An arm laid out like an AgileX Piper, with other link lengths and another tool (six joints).
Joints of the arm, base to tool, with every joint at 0 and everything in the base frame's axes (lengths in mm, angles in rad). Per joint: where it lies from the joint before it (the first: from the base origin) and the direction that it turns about. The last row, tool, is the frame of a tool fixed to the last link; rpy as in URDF.
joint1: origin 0 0 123 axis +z
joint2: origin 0 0 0 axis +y
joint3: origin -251.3 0 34.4 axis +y
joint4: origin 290 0 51.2 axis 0.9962 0 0.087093
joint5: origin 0 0 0 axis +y
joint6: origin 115.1 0 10.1 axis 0.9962 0 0.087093
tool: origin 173.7 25 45.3 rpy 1.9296 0.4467 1.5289
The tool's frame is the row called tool.
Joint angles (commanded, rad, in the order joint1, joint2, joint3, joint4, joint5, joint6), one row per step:
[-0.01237, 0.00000, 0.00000, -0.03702, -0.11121, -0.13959]
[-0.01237, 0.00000, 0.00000, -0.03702, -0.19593, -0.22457]
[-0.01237, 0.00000, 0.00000, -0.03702, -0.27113, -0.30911]
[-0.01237, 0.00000, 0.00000, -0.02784, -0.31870, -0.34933]
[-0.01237, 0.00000, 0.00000, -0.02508, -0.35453, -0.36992]
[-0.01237, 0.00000, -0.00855, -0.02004, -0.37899, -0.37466]
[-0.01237, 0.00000, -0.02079, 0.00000, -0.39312, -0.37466]
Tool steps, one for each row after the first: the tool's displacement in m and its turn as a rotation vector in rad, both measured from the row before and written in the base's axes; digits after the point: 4 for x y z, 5 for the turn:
[-0.0073, 0.0030, 0.0210, -0.08387, -0.08406, -0.01714]
[-0.0076, 0.0027, 0.0177, -0.08142, -0.07483, -0.02387]
[-0.0056, 0.0003, 0.0116, -0.02890, -0.04756, -0.01266]
[-0.0047, 0.0004, 0.0087, -0.01655, -0.03579, -0.00728]
[-0.0052, -0.0003, 0.0109, 0.00031, -0.03305, -0.00109]
[-0.0048, -0.0025, 0.0108, 0.01959, -0.02661, 0.00218]

